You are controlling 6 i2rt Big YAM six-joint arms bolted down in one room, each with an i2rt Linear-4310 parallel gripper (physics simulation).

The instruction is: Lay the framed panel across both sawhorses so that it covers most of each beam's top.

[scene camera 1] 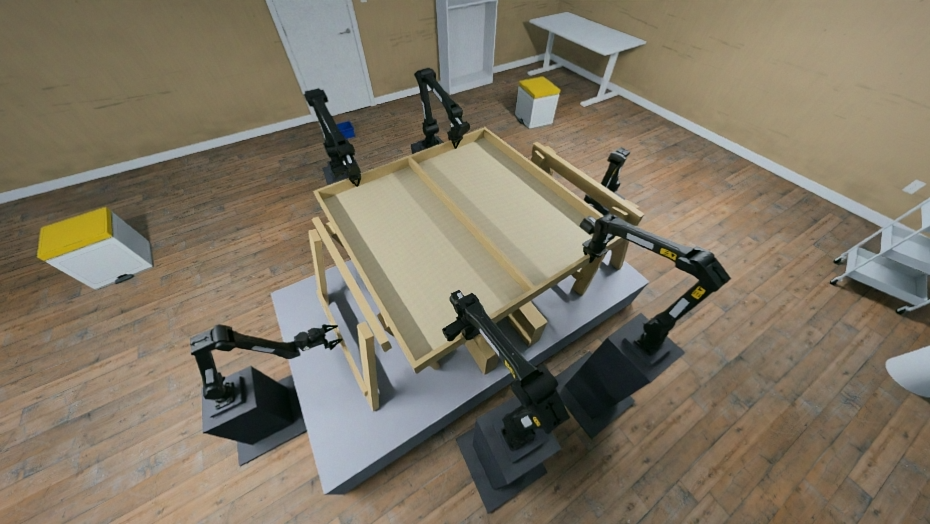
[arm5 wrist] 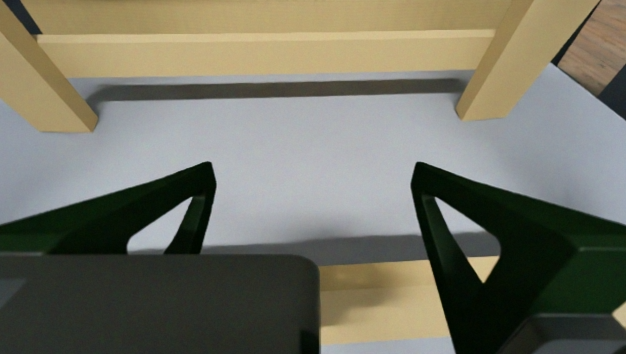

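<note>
The framed panel (scene camera 1: 403, 260), a shallow wooden tray with one middle bar, spans the space between the left sawhorse (scene camera 1: 351, 284) and the right sawhorse (scene camera 1: 579, 177) in the scene view. Both beams show outside its side edges. Four arms have grippers at its rim: back left (scene camera 1: 355, 180), back middle (scene camera 1: 456, 142), right and front; whether they are shut is unclear. The left front arm's gripper (scene camera 1: 337, 334) is open beside the left sawhorse. Another arm stands behind the right sawhorse, its gripper hidden. Arm5's gripper (arm5 wrist: 314, 172) is open and empty, with sawhorse legs and a rail (arm5 wrist: 265, 55) ahead.
The sawhorses stand on a grey platform (scene camera 1: 344, 442) (arm5 wrist: 314, 140). Wooden supports (scene camera 1: 481, 354) show under the panel's front edge. A wooden bar (arm5 wrist: 385, 312) lies low in the wrist view. Yellow-topped white bins (scene camera 1: 537, 104) (scene camera 1: 94, 250) and a white table (scene camera 1: 585, 32) stand around.
</note>
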